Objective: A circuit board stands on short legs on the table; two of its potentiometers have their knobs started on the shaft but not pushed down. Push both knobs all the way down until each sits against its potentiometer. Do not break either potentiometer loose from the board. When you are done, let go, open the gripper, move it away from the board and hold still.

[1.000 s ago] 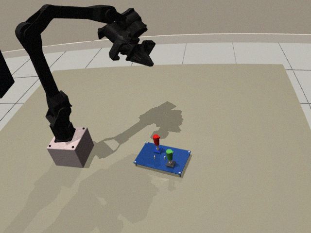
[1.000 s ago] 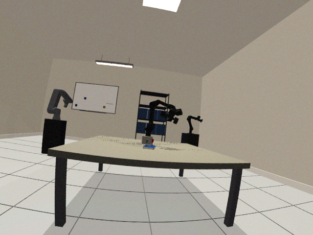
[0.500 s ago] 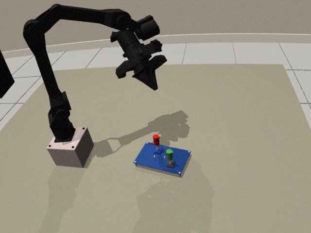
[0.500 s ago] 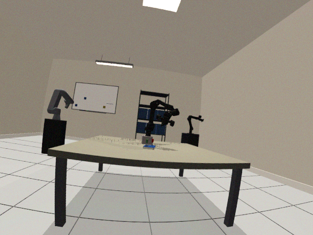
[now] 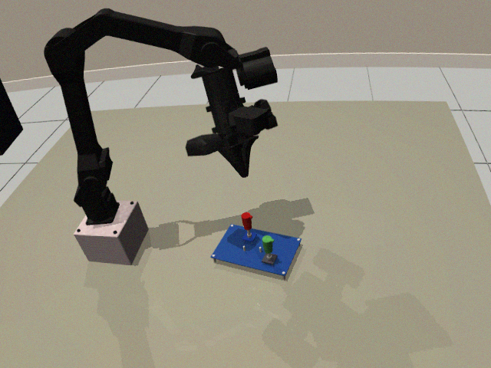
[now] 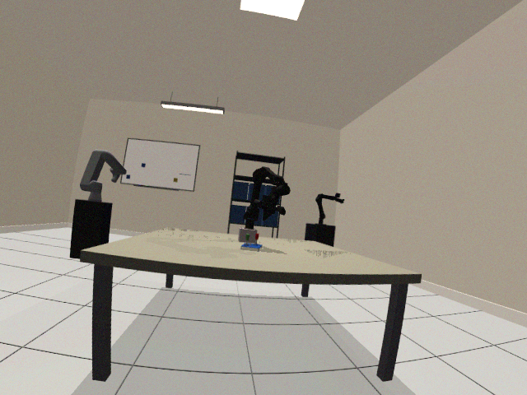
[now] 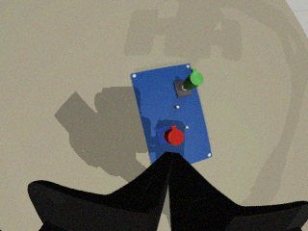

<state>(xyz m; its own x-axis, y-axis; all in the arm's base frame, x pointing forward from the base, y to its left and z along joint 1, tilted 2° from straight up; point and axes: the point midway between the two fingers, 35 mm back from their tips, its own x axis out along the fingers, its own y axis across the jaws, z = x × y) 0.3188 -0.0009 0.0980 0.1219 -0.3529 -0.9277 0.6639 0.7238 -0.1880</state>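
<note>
Right now the red knob is 1 cm behind my gripper tip, 2 cm to the right of it and 9 cm below it. Round my gripper tip: green knob 3 cm ahead, 9 cm to the right, 9 cm below.
</note>
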